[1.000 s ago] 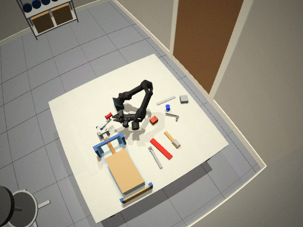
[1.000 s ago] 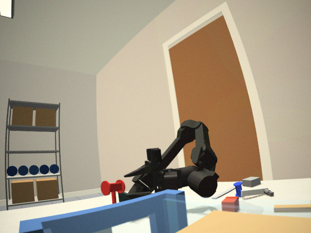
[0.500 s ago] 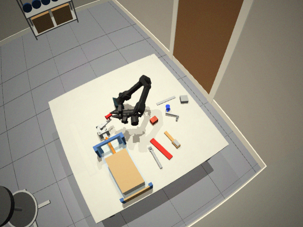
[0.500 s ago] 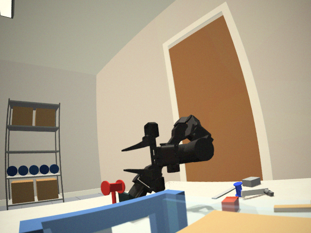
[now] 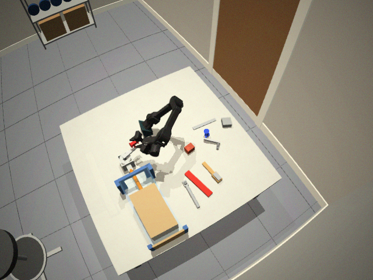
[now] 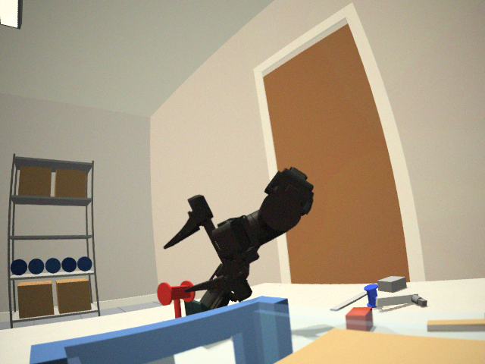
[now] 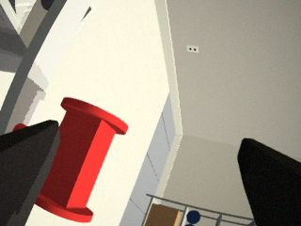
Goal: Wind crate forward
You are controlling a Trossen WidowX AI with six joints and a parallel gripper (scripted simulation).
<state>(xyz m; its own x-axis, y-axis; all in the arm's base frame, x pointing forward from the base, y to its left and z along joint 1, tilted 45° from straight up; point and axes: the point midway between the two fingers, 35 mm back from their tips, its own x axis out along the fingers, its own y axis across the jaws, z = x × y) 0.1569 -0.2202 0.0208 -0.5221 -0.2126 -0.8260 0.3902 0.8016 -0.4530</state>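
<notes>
Right now my gripper tip is 60 mm above the red grip, 20 mm past it and 10 mm to the right of it. From my gripper tip the other things lie so: red bar (410 mm ahead, 250 mm to the left, 190 mm below); then crank with blue knob (520 mm to the left, 180 mm below, 180 mm ahead); then winch (170 mm below, 100 mm to the right, 10 mm behind).
</notes>
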